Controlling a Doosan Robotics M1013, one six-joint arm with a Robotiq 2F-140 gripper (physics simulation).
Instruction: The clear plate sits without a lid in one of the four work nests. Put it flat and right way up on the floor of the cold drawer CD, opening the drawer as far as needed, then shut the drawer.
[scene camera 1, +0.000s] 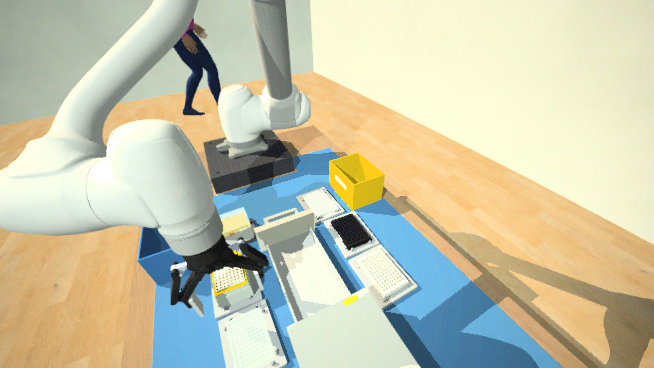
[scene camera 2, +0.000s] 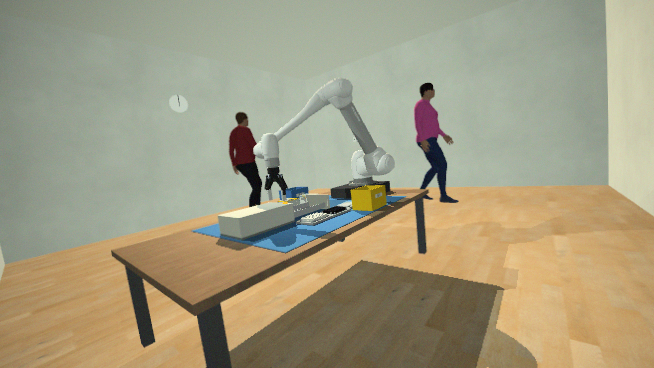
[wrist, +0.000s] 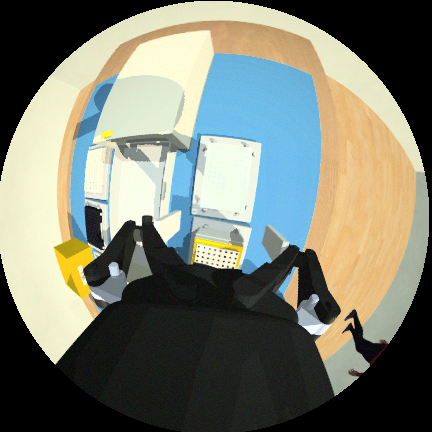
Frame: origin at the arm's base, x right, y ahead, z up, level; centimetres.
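Seen in the pictures: gripper, fingertip midpoint: (scene camera 1: 232, 297) (scene camera 2: 277, 200) (wrist: 221, 226); arm's base, origin of the base link: (scene camera 1: 246, 145) (scene camera 2: 363, 184).
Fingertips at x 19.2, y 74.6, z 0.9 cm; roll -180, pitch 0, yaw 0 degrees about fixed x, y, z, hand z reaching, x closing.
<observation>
Offsets run from my fingertips to a thing's top centre. "spot": to the spot under its first point.
The clear plate {dx -0.6, dy +7.9, dz -6.0 cm} (scene camera 1: 250, 336) (wrist: 227, 175) lies flat in a pale nest beside the cabinet; no lid can be made out on it. The cold drawer {spot: dx -22.0, dy -0.7, dz -6.8 cm} (scene camera 1: 317, 272) (wrist: 135, 187) stands pulled out of the white cabinet (scene camera 1: 350, 335) (scene camera 2: 255, 220) (wrist: 195, 75), and its pale floor shows light and shadow patches. Its upright front panel carries a handle at the end towards the robot base. My gripper (scene camera 1: 227, 290) (scene camera 2: 277, 194) (wrist: 221, 226) is open and empty. It hangs above the row of nests, near the yellow-rimmed tip rack, to one side of the drawer and apart from the clear plate.
The yellow-rimmed tip rack {dx -0.2, dy -9.2, dz -0.9 cm} (scene camera 1: 230, 279) (wrist: 216, 255) stands in the nest next to the clear plate's. Across the drawer are a black rack {dx -38.2, dy -9.6, dz -6.0 cm} (scene camera 1: 351, 231) (wrist: 93, 225) and a white plate {dx -38.0, dy +7.6, dz -6.0 cm} (scene camera 1: 382, 272) (wrist: 96, 172). A yellow bin {dx -51.3, dy -27.7, dz +3.4 cm} (scene camera 1: 367, 187) (scene camera 2: 369, 198) and a blue bin {dx +13.3, dy -27.5, dz +3.4 cm} (scene camera 1: 154, 262) (scene camera 2: 298, 191) stand farther off.
</observation>
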